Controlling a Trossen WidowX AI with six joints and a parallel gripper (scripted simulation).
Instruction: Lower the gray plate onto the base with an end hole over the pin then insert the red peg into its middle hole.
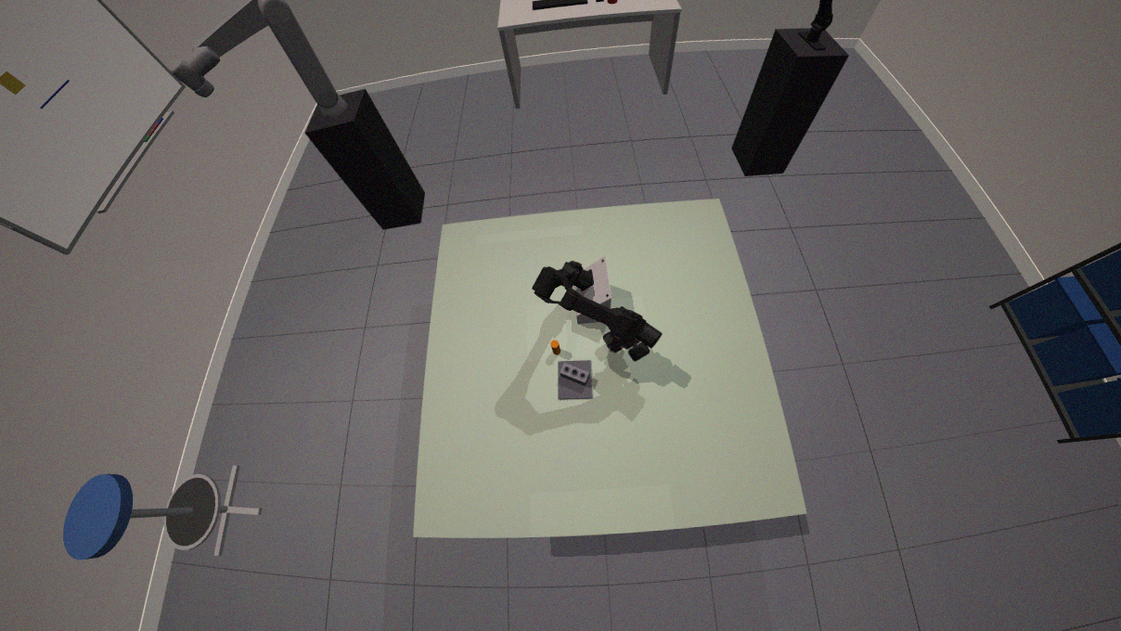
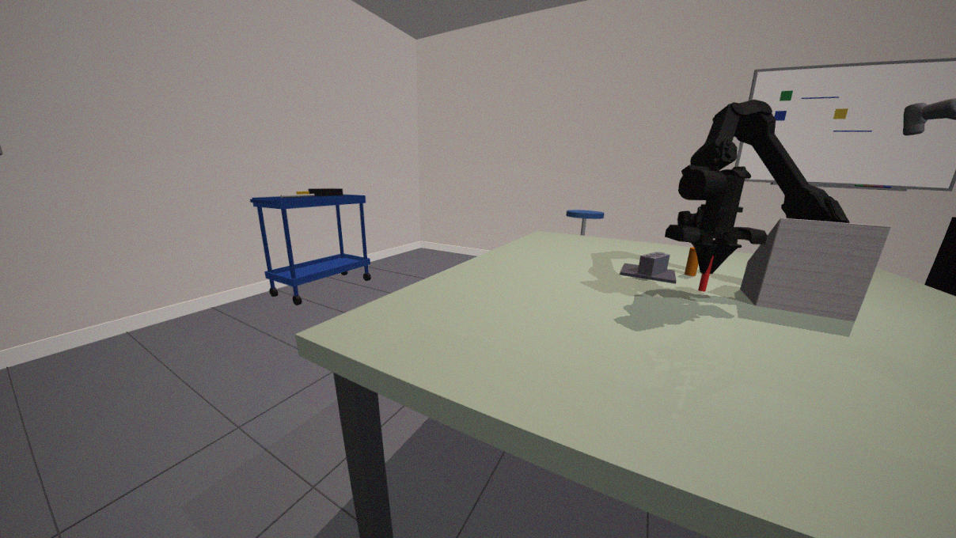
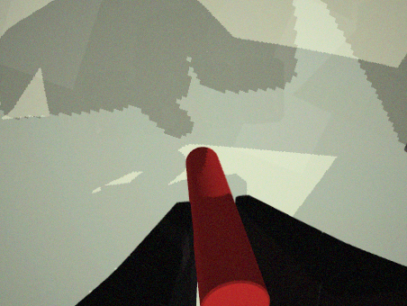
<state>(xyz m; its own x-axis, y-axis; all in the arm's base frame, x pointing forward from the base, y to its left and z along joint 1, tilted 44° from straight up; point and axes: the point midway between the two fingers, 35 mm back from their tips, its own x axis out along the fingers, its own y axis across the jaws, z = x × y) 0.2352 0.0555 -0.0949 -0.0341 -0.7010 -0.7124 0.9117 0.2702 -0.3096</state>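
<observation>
Right now the gray plate is 9 cm ahead of my gripper tip, 19 cm to the right of it and 2 cm below it. Round my gripper tip: gray base 10 cm ahead, 18 cm to the right, 6 cm below; then orange peg 2 cm behind, 25 cm to the right, 3 cm below; then red peg right at my gripper tip.
</observation>
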